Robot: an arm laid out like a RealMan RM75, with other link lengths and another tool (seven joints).
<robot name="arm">
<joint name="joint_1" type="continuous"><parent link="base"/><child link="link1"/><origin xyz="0 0 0.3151"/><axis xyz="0 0 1"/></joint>
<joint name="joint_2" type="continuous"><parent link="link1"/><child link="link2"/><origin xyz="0 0 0" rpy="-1.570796 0 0"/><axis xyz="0 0 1"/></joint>
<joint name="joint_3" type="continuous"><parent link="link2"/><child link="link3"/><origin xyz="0 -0.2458 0" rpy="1.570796 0 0"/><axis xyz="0 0 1"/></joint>
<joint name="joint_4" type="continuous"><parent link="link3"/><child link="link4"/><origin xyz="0 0 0" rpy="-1.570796 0 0"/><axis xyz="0 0 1"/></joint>
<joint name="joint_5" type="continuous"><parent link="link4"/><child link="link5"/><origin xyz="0 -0.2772 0" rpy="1.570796 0 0"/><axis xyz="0 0 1"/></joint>
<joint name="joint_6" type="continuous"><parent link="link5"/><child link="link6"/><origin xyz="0 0 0" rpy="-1.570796 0 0"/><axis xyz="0 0 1"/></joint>
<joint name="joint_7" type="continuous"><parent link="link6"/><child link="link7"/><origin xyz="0 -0.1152 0" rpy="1.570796 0 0"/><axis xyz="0 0 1"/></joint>
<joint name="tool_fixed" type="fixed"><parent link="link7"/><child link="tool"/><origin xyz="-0.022 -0.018 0.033" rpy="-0.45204 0 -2.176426"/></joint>
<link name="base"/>
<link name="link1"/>
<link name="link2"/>
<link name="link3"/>
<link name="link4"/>
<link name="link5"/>
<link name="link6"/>
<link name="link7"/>
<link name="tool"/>
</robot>
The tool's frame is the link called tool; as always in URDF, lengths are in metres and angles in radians. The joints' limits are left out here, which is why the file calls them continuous.
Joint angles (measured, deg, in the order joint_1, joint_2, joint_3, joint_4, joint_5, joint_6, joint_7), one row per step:
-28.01 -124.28 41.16 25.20 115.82 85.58 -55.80
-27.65 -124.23 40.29 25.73 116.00 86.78 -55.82
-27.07 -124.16 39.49 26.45 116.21 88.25 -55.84
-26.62 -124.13 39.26 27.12 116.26 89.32 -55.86
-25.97 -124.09 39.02 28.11 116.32 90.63 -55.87
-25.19 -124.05 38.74 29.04 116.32 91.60 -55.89
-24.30 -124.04 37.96 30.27 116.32 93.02 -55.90
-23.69 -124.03 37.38 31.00 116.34 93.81 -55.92
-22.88 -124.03 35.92 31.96 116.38 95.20 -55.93
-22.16 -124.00 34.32 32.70 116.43 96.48 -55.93
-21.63 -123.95 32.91 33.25 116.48 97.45 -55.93
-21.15 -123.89 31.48 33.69 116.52 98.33 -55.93
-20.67 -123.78 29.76 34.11 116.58 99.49 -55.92
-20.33 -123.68 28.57 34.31 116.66 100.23 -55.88
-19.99 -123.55 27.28 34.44 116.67 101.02 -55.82
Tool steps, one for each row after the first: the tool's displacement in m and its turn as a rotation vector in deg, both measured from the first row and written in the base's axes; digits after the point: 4 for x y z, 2 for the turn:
-0.0007 -0.0012 0.0042 0.26 -0.75 -0.05
-0.0022 -0.0036 0.0093 0.45 -1.50 -0.17
-0.0028 -0.0053 0.0129 0.49 -1.92 -0.48
-0.0040 -0.0074 0.0179 0.61 -2.31 -0.88
-0.0066 -0.0100 0.0228 0.94 -2.53 -0.92
-0.0093 -0.0127 0.0299 1.59 -3.05 -0.98
-0.0117 -0.0148 0.0344 2.08 -3.33 -0.83
-0.0151 -0.0179 0.0419 3.08 -4.12 -0.45
-0.0188 -0.0212 0.0491 4.13 -4.94 0.06
-0.0219 -0.0236 0.0552 5.09 -5.55 0.53
-0.0252 -0.0261 0.0609 6.06 -6.16 1.06
-0.0285 -0.0292 0.0676 7.14 -6.97 1.58
-0.0312 -0.0316 0.0720 7.87 -7.47 1.98
-0.0340 -0.0342 0.0767 8.70 -8.08 2.42

